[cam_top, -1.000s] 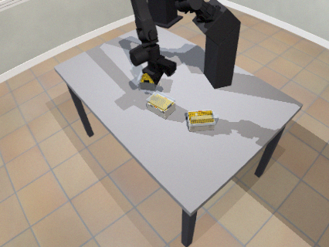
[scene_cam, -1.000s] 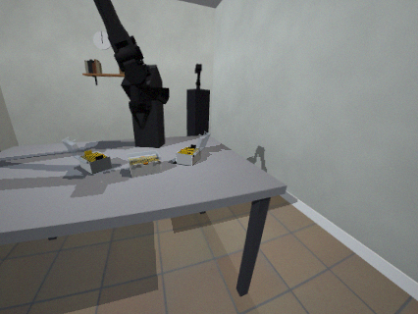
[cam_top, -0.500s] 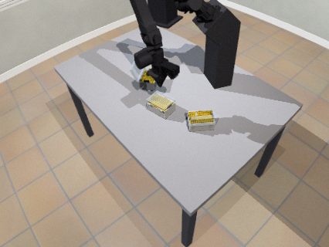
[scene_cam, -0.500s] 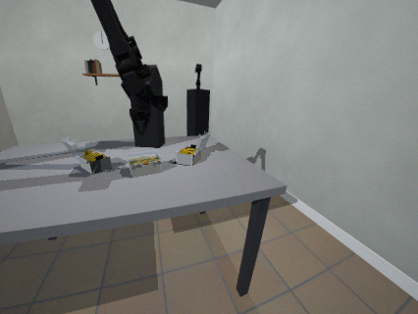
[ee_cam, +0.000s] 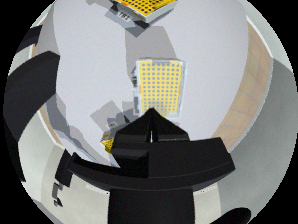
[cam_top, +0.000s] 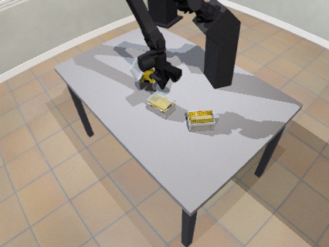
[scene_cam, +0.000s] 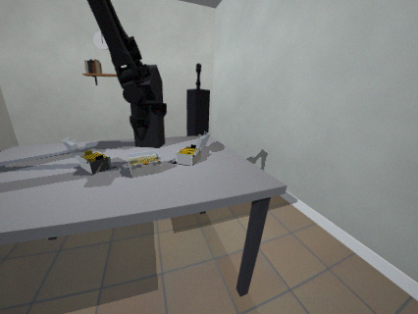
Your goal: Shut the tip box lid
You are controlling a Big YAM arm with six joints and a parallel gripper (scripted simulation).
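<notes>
Now: the lid 8 cm below my hand and 2 cm ahead of it.
</notes>
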